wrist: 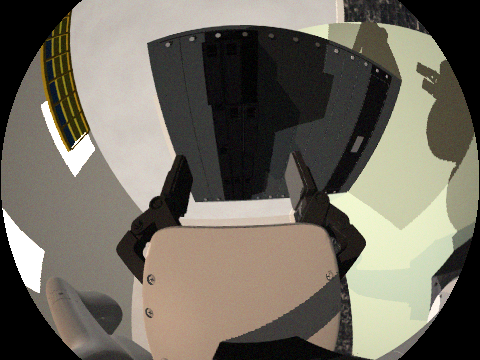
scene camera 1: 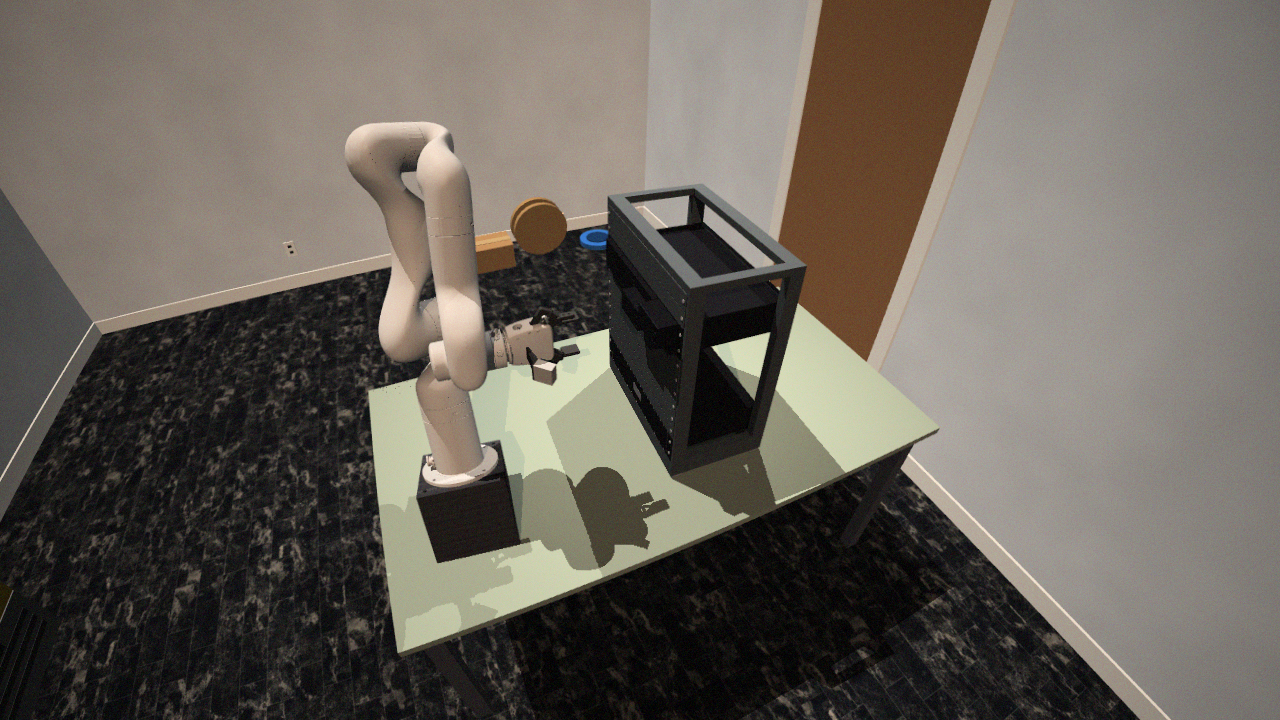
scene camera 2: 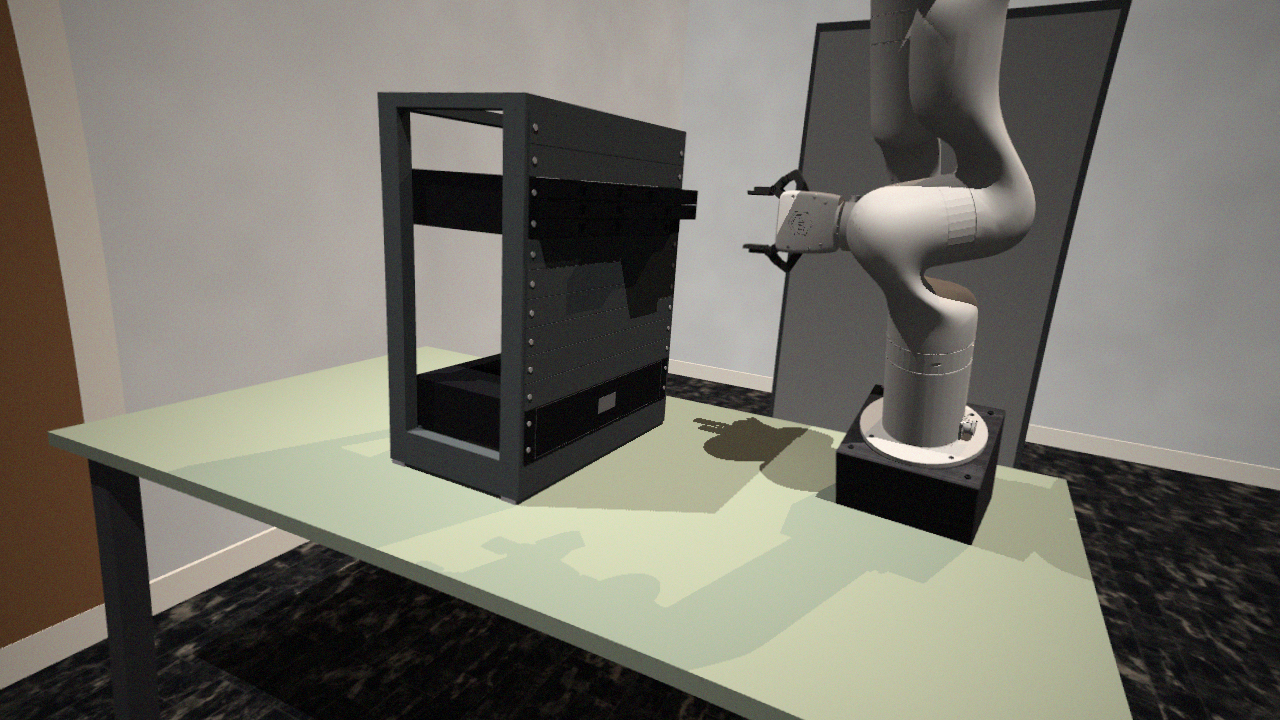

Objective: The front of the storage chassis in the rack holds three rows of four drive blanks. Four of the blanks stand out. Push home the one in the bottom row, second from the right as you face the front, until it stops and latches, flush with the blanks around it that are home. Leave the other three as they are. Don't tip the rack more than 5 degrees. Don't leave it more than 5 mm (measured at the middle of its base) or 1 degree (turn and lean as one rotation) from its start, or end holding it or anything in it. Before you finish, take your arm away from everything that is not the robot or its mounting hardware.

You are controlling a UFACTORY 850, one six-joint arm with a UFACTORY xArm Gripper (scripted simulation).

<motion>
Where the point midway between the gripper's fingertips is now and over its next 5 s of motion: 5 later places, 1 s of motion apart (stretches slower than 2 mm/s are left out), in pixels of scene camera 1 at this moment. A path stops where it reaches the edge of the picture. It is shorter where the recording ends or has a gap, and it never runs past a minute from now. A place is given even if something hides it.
My gripper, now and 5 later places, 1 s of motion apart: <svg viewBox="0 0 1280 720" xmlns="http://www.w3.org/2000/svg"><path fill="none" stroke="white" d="M577 332L581 328L612 306L617 306L624 316L630 315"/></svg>
</motion>
